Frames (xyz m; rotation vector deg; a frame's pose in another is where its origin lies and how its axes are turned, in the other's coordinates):
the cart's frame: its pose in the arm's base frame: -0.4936 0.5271 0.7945 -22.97 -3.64 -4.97
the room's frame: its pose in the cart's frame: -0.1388 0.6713 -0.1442 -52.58 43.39 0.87
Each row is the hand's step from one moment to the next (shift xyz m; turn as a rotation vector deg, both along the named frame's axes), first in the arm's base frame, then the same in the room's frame.
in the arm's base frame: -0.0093 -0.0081 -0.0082 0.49 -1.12 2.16
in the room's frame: 0.0007 0.0071 -0.0130 0.18 -2.46 -0.31
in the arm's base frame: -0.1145 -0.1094 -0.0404 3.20 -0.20 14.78
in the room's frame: -0.0083 0.0282 -0.1608 -3.07 -14.39 3.49
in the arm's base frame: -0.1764 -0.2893 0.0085 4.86 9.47 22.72
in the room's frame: 0.0283 -0.0601 -0.3324 -10.23 -19.00 12.80
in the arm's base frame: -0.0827 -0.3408 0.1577 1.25 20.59 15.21
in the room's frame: 0.0704 -0.2350 -0.2961 -16.30 -7.73 18.20
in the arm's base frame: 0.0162 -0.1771 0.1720 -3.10 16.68 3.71
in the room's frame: 0.0466 -0.2184 -0.1065 -13.02 2.60 11.20
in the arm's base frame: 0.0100 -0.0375 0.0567 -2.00 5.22 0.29
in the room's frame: 0.0071 -0.0664 -0.0162 -4.51 1.85 2.76
